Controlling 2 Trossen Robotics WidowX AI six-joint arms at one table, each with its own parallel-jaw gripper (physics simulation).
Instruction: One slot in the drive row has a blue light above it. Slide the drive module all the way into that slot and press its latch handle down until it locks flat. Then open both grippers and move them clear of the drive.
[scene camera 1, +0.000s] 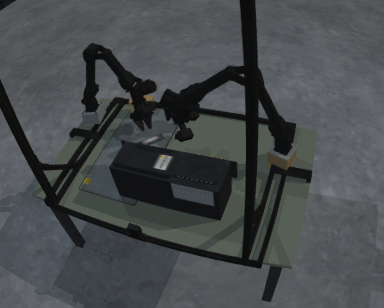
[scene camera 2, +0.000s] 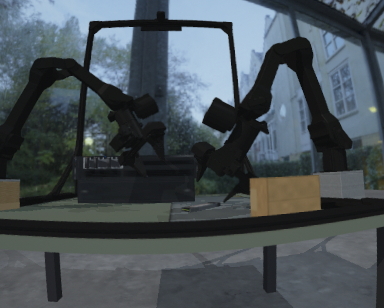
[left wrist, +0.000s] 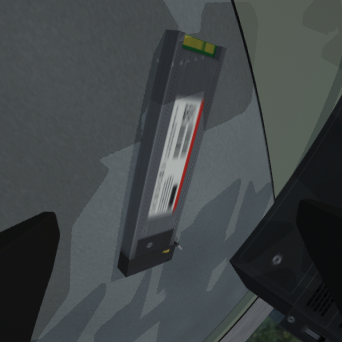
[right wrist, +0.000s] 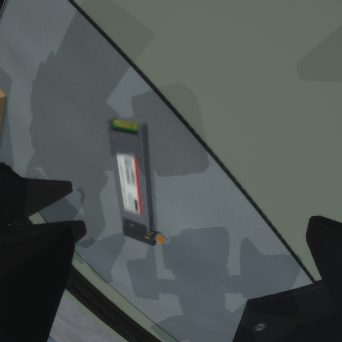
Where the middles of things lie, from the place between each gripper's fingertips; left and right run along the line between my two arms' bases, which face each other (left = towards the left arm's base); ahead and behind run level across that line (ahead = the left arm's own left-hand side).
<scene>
Now: right hand 200 mm short of the cardboard box (scene camera 2: 275, 195), 280 mm to the right of it and 70 mm above it.
Right now the cardboard box is 17 cm ahead of my left hand, 13 cm to the left of it and 1 cm below it.
</scene>
